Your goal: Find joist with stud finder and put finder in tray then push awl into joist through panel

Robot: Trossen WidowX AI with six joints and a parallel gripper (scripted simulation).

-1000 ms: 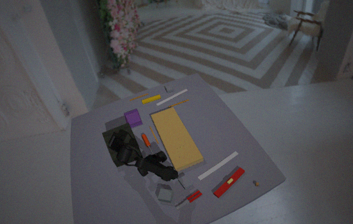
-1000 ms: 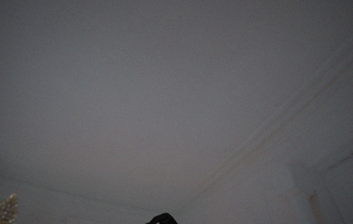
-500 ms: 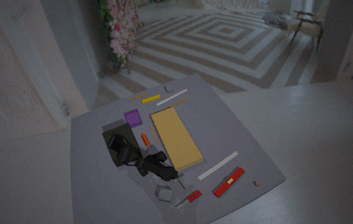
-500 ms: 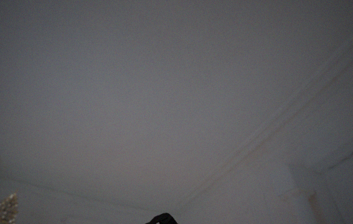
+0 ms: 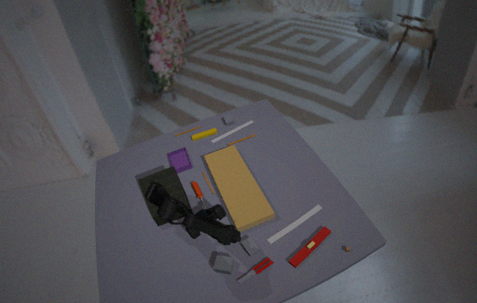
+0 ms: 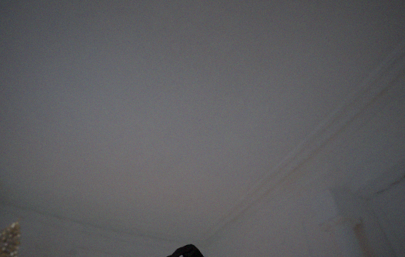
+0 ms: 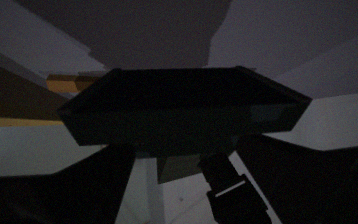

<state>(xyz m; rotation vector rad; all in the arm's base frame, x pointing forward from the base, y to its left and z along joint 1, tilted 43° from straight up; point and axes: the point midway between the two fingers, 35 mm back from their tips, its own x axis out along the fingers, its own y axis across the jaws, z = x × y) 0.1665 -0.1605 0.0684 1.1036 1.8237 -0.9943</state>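
My gripper tip is 10 mm to the right of the stud finder, 10 mm short of it and 10 mm above it. The rest, counted from my gripper tip: purple tray 460 mm to the left, 50 mm below, 20 mm behind; red level 400 mm ahead, 330 mm to the right, 50 mm below; yellow bar 630 mm to the left, 170 mm ahead, 50 mm below.
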